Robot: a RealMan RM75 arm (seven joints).
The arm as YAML. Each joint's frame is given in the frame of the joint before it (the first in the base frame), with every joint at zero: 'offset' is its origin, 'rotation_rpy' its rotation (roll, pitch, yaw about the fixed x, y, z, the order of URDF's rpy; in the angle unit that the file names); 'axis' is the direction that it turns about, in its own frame. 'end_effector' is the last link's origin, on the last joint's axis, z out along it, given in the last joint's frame.
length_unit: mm
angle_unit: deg
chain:
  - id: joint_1
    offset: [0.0, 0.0, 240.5]
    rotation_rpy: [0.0, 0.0, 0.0]
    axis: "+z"
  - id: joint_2
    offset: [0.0, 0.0, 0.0]
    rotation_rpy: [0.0, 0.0, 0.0]
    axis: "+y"
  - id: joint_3
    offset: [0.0, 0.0, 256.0]
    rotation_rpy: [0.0, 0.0, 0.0]
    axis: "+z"
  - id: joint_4
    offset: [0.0, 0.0, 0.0]
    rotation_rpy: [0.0, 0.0, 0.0]
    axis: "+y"
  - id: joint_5
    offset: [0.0, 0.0, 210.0]
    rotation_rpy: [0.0, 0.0, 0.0]
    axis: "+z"
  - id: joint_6
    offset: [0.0, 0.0, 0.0]
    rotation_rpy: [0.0, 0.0, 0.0]
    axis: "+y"
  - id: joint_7
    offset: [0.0, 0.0, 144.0]
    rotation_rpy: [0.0, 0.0, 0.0]
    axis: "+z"
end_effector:
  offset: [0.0, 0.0, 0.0]
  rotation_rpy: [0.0, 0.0, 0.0]
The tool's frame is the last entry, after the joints.
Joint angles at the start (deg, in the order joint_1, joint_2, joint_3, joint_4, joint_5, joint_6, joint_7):
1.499, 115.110, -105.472, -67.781, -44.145, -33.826, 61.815
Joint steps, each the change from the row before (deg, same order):
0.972, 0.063, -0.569, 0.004, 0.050, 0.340, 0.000
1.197, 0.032, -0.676, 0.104, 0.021, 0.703, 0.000
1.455, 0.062, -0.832, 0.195, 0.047, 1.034, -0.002
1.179, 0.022, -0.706, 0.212, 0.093, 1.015, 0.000
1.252, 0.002, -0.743, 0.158, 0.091, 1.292, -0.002
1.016, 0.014, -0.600, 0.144, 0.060, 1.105, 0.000
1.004, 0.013, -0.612, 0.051, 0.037, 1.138, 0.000
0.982, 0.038, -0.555, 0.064, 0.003, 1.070, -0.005
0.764, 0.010, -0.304, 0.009, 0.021, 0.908, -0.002
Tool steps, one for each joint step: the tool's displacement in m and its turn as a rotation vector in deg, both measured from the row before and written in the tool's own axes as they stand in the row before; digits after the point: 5 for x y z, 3 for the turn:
-0.00279, 0.00340, 0.00566, -0.890, -0.166, -0.402
-0.00256, 0.00306, 0.00658, -0.785, 0.056, -0.541
-0.00261, 0.00337, 0.00790, -0.773, 0.195, -0.622
-0.00166, 0.00223, 0.00618, -0.453, 0.294, -0.479
-0.00194, 0.00189, 0.00647, -0.298, 0.371, -0.582
-0.00149, 0.00146, 0.00520, -0.182, 0.338, -0.486
-0.00193, 0.00164, 0.00519, -0.186, 0.291, -0.547
-0.00200, 0.00163, 0.00503, -0.182, 0.255, -0.557
-0.00202, 0.00039, 0.00371, 0.043, 0.150, -0.442

